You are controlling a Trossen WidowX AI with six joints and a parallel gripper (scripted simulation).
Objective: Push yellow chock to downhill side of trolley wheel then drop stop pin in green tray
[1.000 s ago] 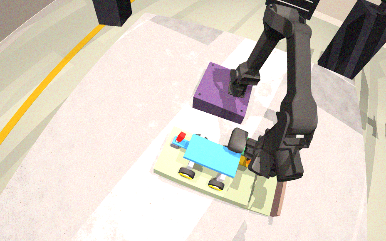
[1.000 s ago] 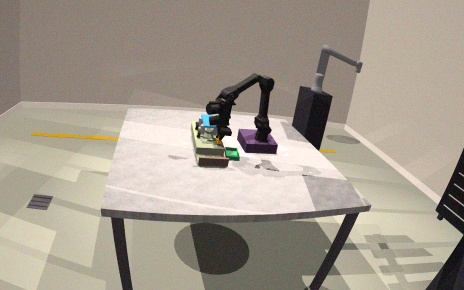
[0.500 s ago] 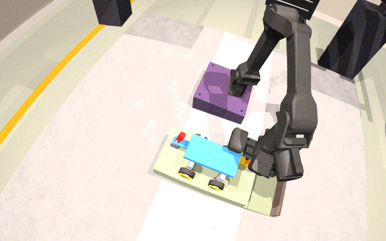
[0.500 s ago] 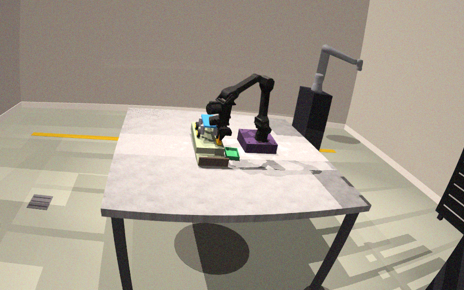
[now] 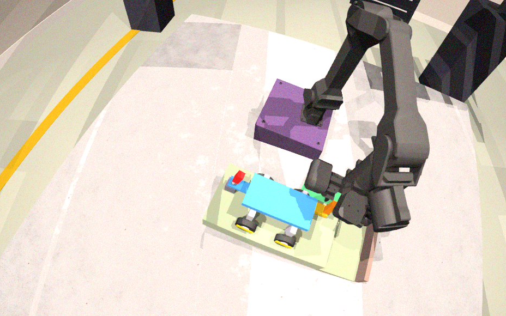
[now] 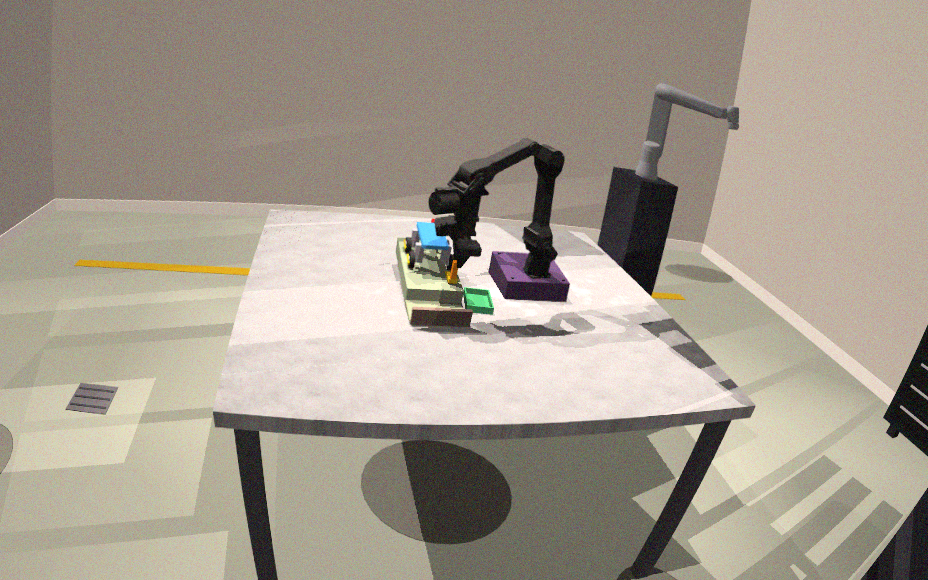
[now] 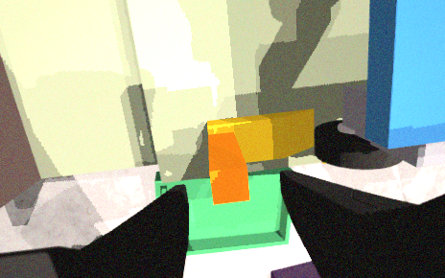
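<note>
My gripper tip is 2 cm to the left of the yellow chock and 3 cm above it. Round my gripper tip: blue trolley: 4 cm ahead, 13 cm to the right, 1 cm below; brown stop board: 7 cm ahead, 13 cm to the left, 9 cm below; pale green ramp: 4 cm ahead, 12 cm to the right, 7 cm below.
</note>
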